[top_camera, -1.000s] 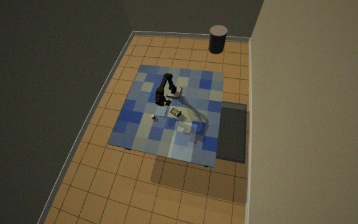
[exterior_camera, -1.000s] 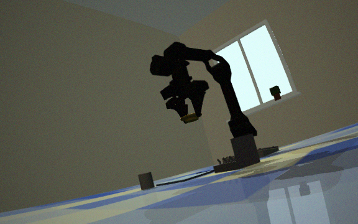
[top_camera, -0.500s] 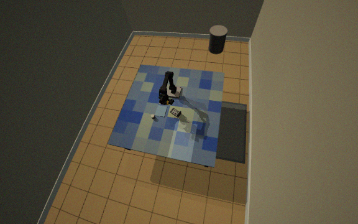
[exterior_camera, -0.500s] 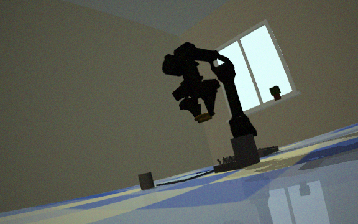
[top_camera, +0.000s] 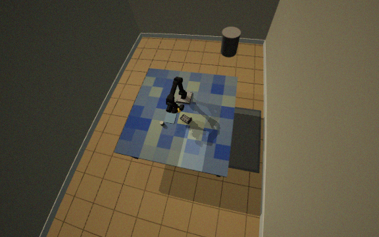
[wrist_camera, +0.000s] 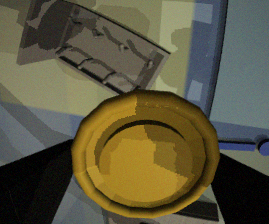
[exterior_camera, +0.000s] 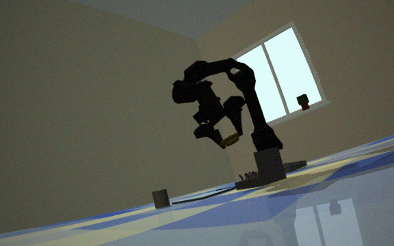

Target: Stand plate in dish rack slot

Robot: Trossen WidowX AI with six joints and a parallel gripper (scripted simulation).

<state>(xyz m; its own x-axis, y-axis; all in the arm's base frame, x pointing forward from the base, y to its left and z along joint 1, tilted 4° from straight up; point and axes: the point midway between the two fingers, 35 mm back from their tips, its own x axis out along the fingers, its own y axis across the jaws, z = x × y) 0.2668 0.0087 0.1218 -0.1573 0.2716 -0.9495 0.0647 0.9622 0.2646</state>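
Now: gripper tip 11 cm above the dish rack, 7 cm to the right of it and 4 cm short of it. Also, from my gripper tip: light-blue mat 13 cm below, 12 cm to the right, 5 cm ahead; cup 19 cm to the right, 15 cm ahead, 11 cm below; yellow plate 1 cm above.
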